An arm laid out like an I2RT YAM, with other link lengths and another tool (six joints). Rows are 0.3 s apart.
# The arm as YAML. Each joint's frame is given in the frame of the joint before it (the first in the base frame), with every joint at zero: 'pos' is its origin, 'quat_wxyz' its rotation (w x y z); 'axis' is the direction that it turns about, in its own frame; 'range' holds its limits. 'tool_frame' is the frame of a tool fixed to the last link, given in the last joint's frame.
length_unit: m
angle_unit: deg
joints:
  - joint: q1
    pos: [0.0, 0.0, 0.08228]
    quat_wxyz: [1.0, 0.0, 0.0, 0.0]
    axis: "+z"
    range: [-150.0, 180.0]
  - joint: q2
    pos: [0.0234, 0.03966, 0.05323]
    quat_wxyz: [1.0, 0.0, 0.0, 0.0]
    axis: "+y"
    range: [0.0, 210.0]
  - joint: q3
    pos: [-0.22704, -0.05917, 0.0]
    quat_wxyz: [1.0, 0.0, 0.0, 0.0]
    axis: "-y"
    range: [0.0, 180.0]
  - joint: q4
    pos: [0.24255, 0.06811, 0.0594]
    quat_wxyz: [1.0, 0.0, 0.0, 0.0]
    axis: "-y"
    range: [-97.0, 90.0]
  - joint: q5
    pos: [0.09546, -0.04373, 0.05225]
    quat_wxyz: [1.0, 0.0, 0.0, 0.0]
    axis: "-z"
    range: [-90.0, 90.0]
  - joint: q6
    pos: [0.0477, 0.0, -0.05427]
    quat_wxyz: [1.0, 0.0, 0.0, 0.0]
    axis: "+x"
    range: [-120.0, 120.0]
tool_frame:
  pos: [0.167, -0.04, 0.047]
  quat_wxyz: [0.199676, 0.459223, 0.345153, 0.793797]
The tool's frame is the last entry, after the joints.
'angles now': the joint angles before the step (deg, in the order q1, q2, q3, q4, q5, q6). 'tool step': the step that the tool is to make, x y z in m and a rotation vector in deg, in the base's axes. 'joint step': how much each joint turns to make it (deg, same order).
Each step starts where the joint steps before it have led.
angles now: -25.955, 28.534, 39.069, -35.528, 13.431, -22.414
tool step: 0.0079, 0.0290, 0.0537, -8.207, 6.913, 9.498
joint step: -0.015, 4.362, 14.594, -10.167, -4.254, -13.711
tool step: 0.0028, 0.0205, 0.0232, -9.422, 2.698, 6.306
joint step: 0.032, -1.722, 1.831, -0.209, -1.960, -11.462
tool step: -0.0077, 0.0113, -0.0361, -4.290, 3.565, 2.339
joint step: -0.015, -7.934, -8.981, 0.456, -0.165, -5.950
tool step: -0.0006, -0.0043, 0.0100, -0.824, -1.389, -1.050
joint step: -0.007, 0.223, 0.367, 1.432, 1.020, 0.259
